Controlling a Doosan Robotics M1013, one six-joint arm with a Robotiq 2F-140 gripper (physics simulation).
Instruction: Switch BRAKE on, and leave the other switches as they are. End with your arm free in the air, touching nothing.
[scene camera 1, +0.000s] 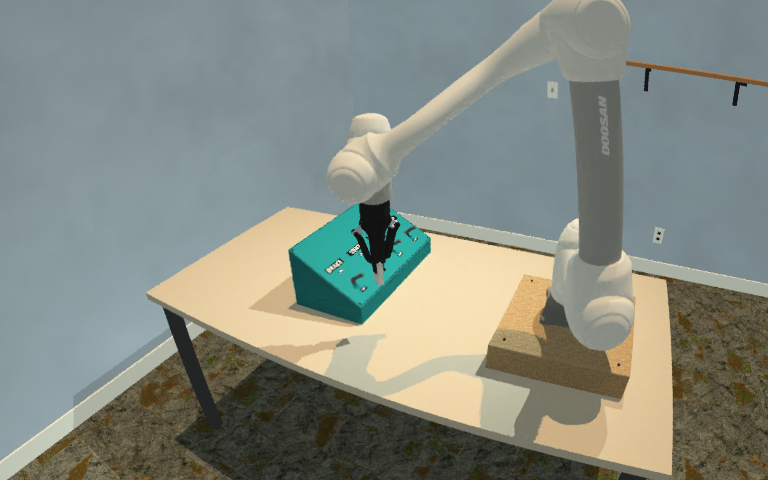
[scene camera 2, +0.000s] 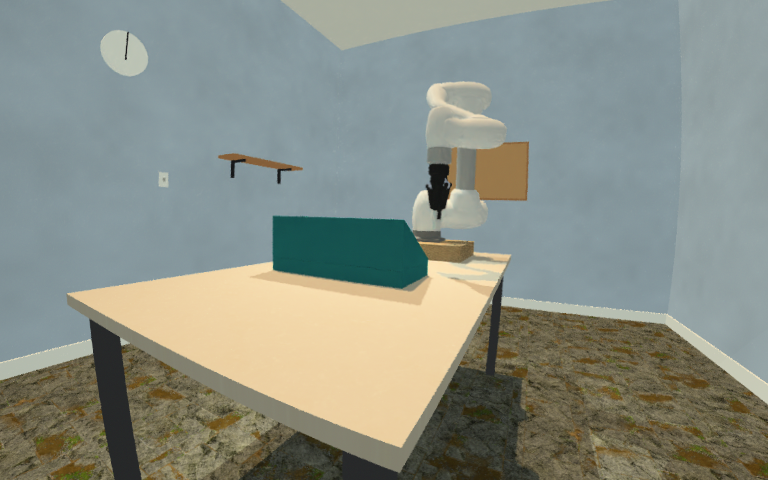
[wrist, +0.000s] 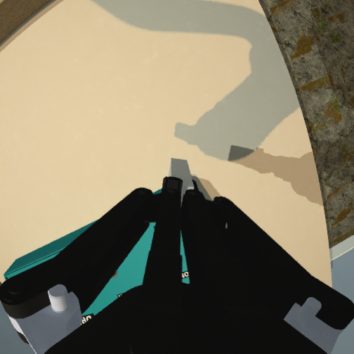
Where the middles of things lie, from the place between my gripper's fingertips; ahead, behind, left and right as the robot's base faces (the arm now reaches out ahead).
The teal sloped switch box (scene camera 1: 323, 264) lies 270 mm to the right of my hand, 190 mm ahead of it and 80 mm below it.
